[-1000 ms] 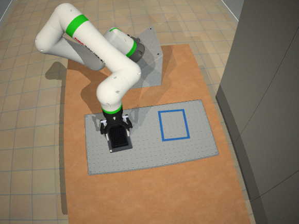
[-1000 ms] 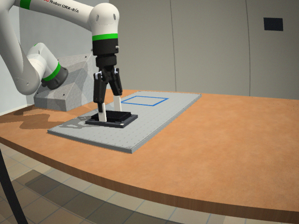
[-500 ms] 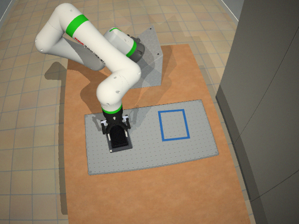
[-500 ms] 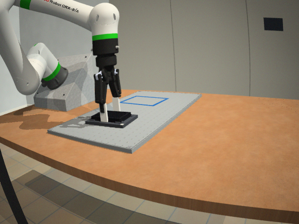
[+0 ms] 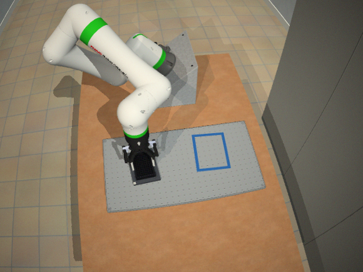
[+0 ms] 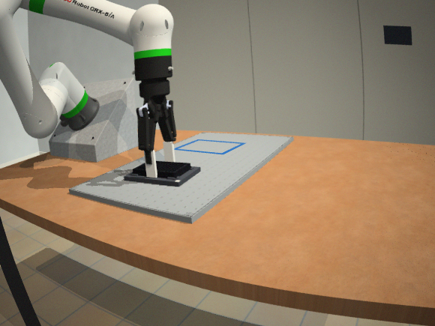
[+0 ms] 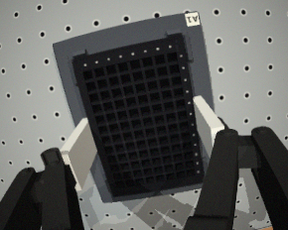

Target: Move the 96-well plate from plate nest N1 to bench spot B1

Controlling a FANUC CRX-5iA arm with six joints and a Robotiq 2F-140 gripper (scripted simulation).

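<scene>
My gripper is now 3 cm above the dark plate nest N1. From my hand the other things lie so: black 96-well plate (2 cm below).
</scene>
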